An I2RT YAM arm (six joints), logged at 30 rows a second.
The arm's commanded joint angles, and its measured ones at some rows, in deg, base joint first. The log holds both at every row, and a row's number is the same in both.
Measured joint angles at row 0:
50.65 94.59 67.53 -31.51 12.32 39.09
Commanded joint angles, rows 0 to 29:
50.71 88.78 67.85 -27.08 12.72 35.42
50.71 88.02 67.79 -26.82 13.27 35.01
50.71 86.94 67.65 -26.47 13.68 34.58
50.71 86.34 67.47 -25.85 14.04 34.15
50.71 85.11 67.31 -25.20 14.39 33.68
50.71 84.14 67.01 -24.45 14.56 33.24
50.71 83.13 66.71 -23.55 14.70 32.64
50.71 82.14 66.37 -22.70 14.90 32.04
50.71 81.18 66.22 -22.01 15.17 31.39
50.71 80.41 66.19 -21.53 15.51 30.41
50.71 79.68 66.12 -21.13 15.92 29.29
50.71 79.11 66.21 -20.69 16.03 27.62
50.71 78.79 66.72 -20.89 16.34 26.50
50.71 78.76 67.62 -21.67 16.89 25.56
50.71 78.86 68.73 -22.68 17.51 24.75
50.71 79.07 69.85 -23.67 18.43 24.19
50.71 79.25 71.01 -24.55 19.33 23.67
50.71 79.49 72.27 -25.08 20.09 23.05
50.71 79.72 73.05 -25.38 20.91 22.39
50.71 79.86 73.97 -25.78 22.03 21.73
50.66 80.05 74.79 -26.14 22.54 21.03
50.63 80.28 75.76 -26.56 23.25 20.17
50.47 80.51 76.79 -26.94 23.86 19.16
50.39 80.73 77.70 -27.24 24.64 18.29
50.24 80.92 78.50 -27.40 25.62 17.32
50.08 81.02 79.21 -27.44 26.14 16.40
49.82 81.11 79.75 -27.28 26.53 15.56
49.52 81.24 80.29 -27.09 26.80 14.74
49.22 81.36 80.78 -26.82 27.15 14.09
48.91 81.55 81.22 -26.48 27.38 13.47
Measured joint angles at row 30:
50.19 81.12 76.25 -30.17 23.09 18.33
